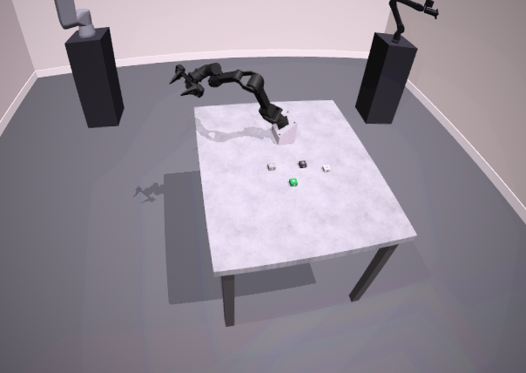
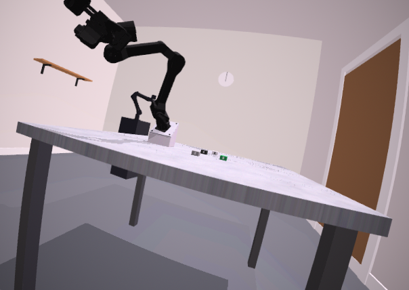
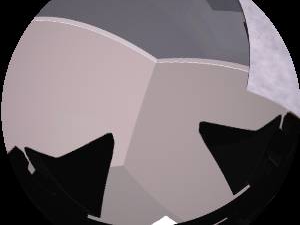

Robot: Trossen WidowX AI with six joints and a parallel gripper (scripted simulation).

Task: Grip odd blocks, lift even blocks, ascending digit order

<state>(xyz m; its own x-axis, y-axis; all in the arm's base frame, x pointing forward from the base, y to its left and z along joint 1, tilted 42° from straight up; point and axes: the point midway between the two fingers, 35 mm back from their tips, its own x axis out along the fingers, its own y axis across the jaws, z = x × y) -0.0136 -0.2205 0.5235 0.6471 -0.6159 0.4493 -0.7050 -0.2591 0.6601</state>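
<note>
Now: gripper tip 200 mm short of the grey block, 440 mm to the right of it and 330 mm above it. Also, from my gripper tip: white block (230 mm ahead, 710 mm to the left, 330 mm below); then green block (310 mm ahead, 530 mm to the left, 330 mm below); then black block (190 mm ahead, 600 mm to the left, 330 mm below).
</note>
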